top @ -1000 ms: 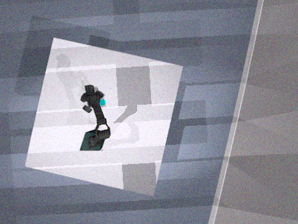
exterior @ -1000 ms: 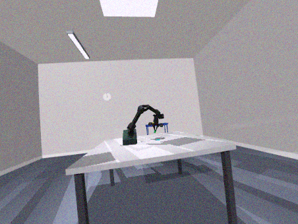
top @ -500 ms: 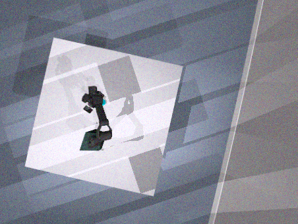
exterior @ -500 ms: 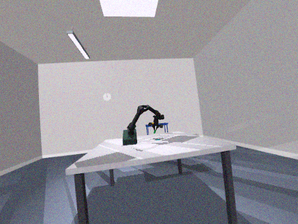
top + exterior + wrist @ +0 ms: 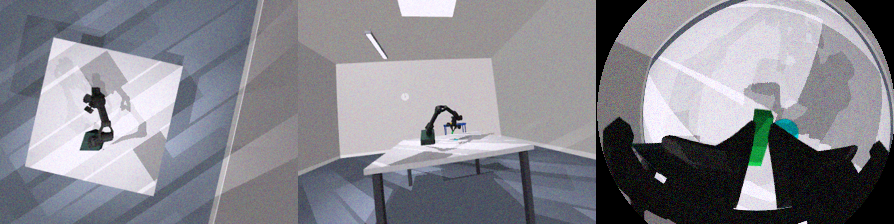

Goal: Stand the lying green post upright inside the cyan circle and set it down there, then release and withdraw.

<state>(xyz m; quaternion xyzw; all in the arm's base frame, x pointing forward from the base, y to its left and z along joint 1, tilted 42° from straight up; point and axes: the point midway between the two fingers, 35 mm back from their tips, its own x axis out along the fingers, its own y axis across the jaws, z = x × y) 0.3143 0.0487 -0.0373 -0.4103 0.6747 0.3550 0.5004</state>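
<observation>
Right now my gripper tip is 11 cm above the cyan circle, 2 cm to the left of it and 2 cm short of it. Also, from my gripper tip: green post (2 cm to the right, 1 cm below, 1 cm behind).
</observation>
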